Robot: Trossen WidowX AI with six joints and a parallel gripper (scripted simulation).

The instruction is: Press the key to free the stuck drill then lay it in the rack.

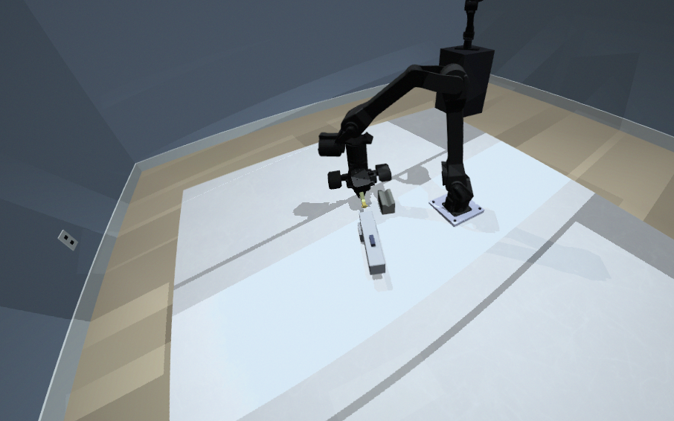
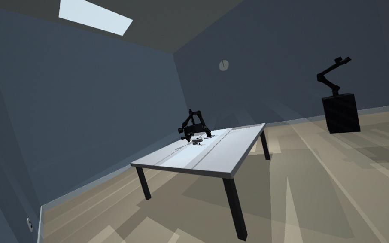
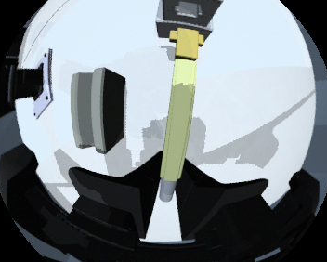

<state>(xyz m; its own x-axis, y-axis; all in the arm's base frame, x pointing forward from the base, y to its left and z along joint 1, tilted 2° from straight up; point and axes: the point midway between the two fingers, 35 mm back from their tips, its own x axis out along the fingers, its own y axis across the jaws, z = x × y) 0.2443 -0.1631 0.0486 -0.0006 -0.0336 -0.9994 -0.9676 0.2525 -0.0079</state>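
Now: gripper tip 40 mm to the right of the drill, 40 mm below it and 10 mm short of it. From my gripper tip the other things lie so: grey rack: 60 mm to the left, 60 mm behind; dark piece: 230 mm to the left, 60 mm ahead, 30 mm above.
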